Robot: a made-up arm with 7 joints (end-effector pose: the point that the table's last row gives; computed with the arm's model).
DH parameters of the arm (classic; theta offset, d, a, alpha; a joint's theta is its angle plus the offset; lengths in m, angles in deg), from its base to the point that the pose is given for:
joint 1: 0 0.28 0 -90
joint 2: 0 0 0 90
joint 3: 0 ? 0.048 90
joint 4: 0 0 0.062 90
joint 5: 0 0.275 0 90
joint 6: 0 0 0.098 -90
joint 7: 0 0.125 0 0
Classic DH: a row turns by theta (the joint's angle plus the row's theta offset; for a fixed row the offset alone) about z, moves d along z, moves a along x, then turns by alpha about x.
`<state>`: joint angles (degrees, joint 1 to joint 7).
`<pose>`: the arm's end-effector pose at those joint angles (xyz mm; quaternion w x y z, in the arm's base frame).
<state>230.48 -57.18 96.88 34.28 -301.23 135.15 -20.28</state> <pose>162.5 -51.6 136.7 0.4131 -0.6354 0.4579 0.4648</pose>
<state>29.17 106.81 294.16 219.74 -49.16 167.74 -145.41</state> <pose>309.7 180.9 280.9 0.2528 0.3871 0.5722 -0.6773</pose>
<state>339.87 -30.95 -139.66 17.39 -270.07 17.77 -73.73</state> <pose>-119.2 -72.8 8.7 0.1484 0.0012 0.9459 -0.2887</pose>
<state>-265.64 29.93 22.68 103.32 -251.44 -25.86 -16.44</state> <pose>-59.1 492.2 333.6 0.5305 -0.8468 0.0188 0.0336</pose>
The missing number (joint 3, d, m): 0.198
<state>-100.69 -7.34 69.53 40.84 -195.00 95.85 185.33</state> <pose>385.9 -184.5 345.8 0.1711 0.3845 0.0545 0.9055</pose>
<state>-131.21 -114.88 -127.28 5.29 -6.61 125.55 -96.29</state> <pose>-34.2 -81.5 317.0 0.2851 0.5912 0.2335 0.7174</pose>
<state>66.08 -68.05 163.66 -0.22 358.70 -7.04 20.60</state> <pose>-15.5 112.3 11.7 0.3126 -0.2339 0.8271 0.4043</pose>
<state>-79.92 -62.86 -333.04 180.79 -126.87 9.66 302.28</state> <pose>-31.2 550.1 555.3 0.7573 -0.3723 -0.3939 -0.3643</pose>
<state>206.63 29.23 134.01 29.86 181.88 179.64 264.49</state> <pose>161.6 -132.6 496.5 0.4280 0.3982 -0.2126 -0.7830</pose>
